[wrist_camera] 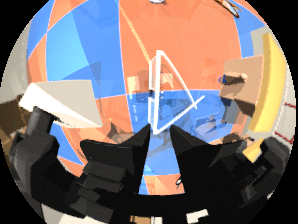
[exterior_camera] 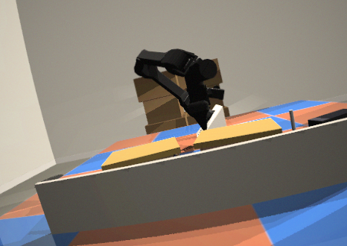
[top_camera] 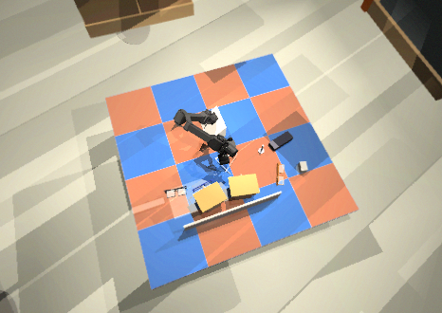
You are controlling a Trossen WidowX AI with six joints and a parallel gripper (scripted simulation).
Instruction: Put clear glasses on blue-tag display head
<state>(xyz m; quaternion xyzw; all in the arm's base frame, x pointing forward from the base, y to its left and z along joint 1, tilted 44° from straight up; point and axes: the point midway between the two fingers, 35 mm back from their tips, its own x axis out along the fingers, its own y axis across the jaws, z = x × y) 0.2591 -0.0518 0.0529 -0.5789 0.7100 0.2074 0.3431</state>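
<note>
The upright pin lies 270 mm to the left of my gripper tip, 60 mm ahead of it and 50 mm below it. Round my gripper tip: long white wall 340 mm ahead, 90 mm to the right, 20 mm below; black case 420 mm to the left, 60 mm below, 60 mm ahead; white cube 440 mm to the left, 290 mm ahead, 50 mm below.
</note>
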